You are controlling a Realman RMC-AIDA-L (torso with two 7-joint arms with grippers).
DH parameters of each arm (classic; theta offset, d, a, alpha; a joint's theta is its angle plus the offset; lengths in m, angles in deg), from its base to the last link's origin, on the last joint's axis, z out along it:
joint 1: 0 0.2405 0 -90
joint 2: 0 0 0 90
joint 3: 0 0.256 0 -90
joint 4: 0 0 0 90
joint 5: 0 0.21 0 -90
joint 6: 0 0 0 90
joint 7: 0 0.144 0 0
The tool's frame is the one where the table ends.
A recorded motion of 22 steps. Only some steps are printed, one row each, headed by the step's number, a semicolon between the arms.
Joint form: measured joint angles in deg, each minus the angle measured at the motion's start. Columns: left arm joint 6, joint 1, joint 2, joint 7, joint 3, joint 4, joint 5; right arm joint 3, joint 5, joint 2, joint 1, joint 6, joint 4, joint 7.
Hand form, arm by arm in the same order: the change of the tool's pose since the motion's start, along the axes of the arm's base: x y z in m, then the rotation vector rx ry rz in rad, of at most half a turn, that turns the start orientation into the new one. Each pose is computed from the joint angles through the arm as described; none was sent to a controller.
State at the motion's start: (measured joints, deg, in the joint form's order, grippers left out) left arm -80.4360 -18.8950 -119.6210 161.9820 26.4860 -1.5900 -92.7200; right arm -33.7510 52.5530 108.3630 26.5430 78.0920 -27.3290 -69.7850
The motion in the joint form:
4: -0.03 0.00 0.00 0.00 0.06 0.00 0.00; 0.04 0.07 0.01 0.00 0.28 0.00 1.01
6: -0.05 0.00 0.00 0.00 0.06 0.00 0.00; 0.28 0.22 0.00 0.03 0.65 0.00 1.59
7: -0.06 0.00 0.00 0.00 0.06 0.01 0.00; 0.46 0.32 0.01 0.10 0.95 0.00 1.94
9: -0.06 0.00 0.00 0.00 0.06 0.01 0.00; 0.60 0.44 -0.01 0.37 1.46 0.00 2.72
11: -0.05 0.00 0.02 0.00 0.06 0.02 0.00; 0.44 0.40 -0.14 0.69 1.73 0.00 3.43
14: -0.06 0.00 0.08 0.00 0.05 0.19 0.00; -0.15 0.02 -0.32 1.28 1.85 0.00 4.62
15: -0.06 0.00 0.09 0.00 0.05 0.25 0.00; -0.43 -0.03 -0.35 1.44 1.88 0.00 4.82
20: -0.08 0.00 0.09 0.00 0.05 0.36 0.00; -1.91 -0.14 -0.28 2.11 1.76 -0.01 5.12
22: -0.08 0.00 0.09 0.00 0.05 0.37 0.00; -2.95 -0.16 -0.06 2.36 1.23 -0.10 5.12
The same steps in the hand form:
4: 0.0001 -0.0001 -0.0001 -0.0007 0.0000 -0.0009; -0.0007 -0.0003 -0.0001 -0.0020 0.0124 -0.0142
6: 0.0002 -0.0001 -0.0001 -0.0006 -0.0002 -0.0012; -0.0017 -0.0002 0.0003 -0.0009 0.0247 -0.0215
7: 0.0002 -0.0001 0.0000 -0.0004 -0.0001 -0.0014; -0.0028 0.0002 0.0004 -0.0006 0.0336 -0.0247
9: 0.0002 -0.0001 0.0000 -0.0004 -0.0001 -0.0014; -0.0053 0.0015 0.0006 -0.0031 0.0477 -0.0296
11: 0.0000 0.0000 0.0001 -0.0003 0.0004 -0.0013; -0.0072 0.0031 0.0012 -0.0086 0.0526 -0.0327
14: -0.0004 0.0005 0.0011 0.0017 0.0036 -0.0025; -0.0097 0.0058 0.0012 -0.0229 0.0510 -0.0381
15: -0.0005 0.0006 0.0014 0.0023 0.0046 -0.0029; -0.0105 0.0065 0.0008 -0.0279 0.0495 -0.0370
20: -0.0006 0.0009 0.0018 0.0034 0.0059 -0.0040; -0.0143 0.0094 -0.0024 -0.0503 0.0376 -0.0236
22: -0.0006 0.0009 0.0018 0.0035 0.0060 -0.0040; -0.0156 0.0106 -0.0055 -0.0604 0.0250 -0.0161

